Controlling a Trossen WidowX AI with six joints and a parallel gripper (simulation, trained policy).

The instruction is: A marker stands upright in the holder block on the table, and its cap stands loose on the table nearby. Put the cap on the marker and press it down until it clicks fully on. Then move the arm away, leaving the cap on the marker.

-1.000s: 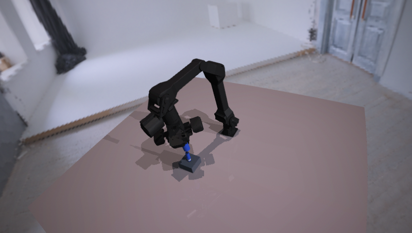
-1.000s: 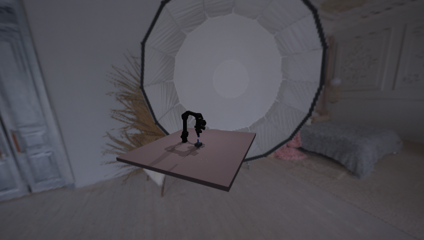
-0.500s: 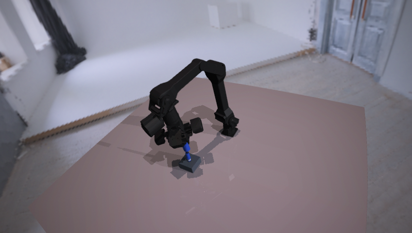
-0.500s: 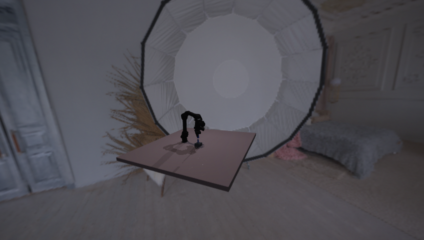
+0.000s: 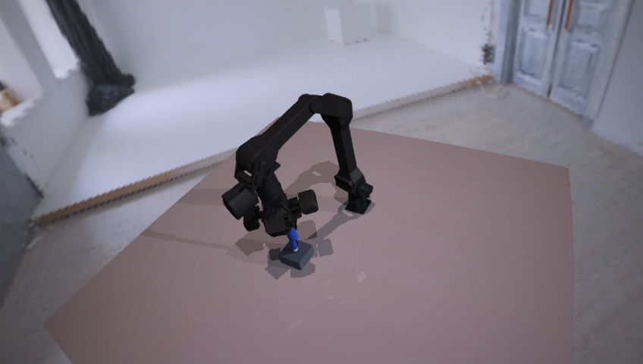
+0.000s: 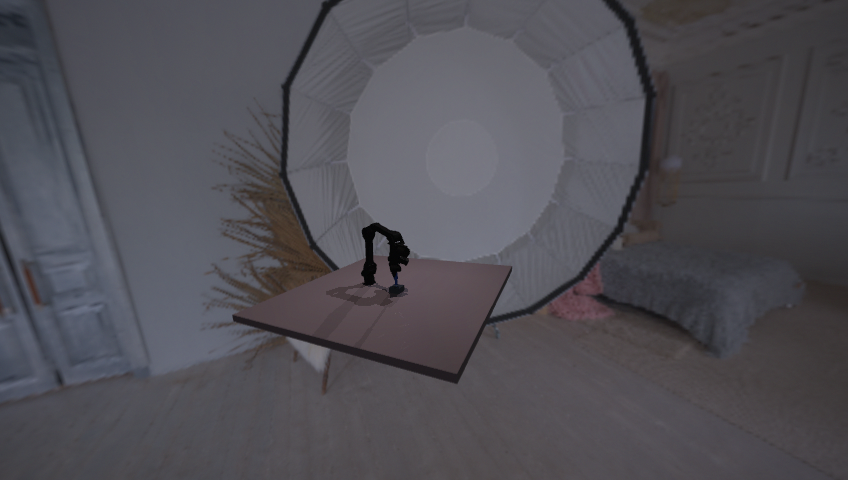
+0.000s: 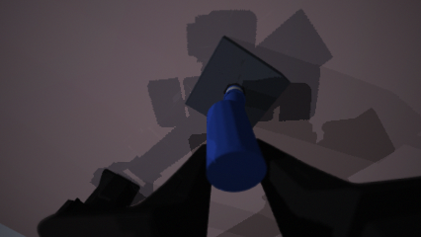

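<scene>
Right now the blue cap is 10 mm ahead of my gripper tip and 10 mm above it. Round my gripper tip: dark grey holder block 10 mm ahead, 80 mm below.
</scene>
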